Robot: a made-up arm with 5 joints.
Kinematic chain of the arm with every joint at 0, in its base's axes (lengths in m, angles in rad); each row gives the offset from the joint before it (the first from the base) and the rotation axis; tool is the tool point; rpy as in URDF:
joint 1: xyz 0.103 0 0.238 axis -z
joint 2: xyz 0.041 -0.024 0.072 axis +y
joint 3: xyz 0.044 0 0.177 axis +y
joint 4: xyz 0.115 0 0.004 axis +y
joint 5: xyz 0.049 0.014 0 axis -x
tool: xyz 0 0 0 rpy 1.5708 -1.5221 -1.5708
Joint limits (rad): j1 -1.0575..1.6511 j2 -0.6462..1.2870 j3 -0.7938..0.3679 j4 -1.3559..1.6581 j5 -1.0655..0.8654
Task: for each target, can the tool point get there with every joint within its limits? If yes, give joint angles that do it. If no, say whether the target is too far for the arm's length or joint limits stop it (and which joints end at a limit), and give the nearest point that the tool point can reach.
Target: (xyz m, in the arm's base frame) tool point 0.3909 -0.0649 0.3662
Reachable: yes | joints 0.1877 0.6145 -0.4573 1.3777 -0.1243
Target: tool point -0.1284 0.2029 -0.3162
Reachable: no: too far | nearest point 0.2117 0.1724 0.1554 | short by 0.582 m
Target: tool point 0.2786 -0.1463 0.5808
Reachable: yes | joints 0.6509 0.0618 -0.6562 -0.0413 -0.1565
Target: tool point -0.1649 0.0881 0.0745
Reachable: no: joint limits stop it (at a limit: joint 1, joint 2, joint 3) | nearest point 0.0792 -0.1715 0.1823 | short by 0.372 m
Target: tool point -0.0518 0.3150 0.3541
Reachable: no: joint limits stop it (at a limit: joint 1) | nearest point 0.2091 0.1679 0.3541 | short by 0.300 m
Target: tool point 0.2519 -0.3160 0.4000
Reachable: yes | joints 1.1017 0.7816 -0.4760 -0.8695 -0.8099
